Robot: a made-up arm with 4 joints.
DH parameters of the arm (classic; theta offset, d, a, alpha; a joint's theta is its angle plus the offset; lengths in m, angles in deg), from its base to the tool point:
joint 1: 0 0.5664 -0.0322 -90
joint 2: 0 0.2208 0.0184 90
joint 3: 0 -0.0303 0.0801 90
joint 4: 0 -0.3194 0.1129 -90
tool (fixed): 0 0.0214 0 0
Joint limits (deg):
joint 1: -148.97..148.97
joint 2: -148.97..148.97
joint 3: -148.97..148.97
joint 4: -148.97..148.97
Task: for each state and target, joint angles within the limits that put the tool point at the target. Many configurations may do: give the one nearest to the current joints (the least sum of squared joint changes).
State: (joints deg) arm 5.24 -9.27 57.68 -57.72
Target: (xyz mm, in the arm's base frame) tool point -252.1 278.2 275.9
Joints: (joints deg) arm 7.66 -35.06 97.18 -75.29
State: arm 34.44 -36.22 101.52 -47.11
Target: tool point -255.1 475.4 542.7
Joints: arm -9.26 8.11 86.75 -28.42
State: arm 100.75 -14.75 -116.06 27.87
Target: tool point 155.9 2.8 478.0
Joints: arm 59.09 26.81 -129.28 -9.18
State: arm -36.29 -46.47 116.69 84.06
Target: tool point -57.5 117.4 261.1
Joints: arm -14.04 -95.00 130.95 60.48
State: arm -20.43 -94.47 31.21 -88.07
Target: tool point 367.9 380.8 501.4
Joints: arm -25.92 -117.25 43.45 -103.96
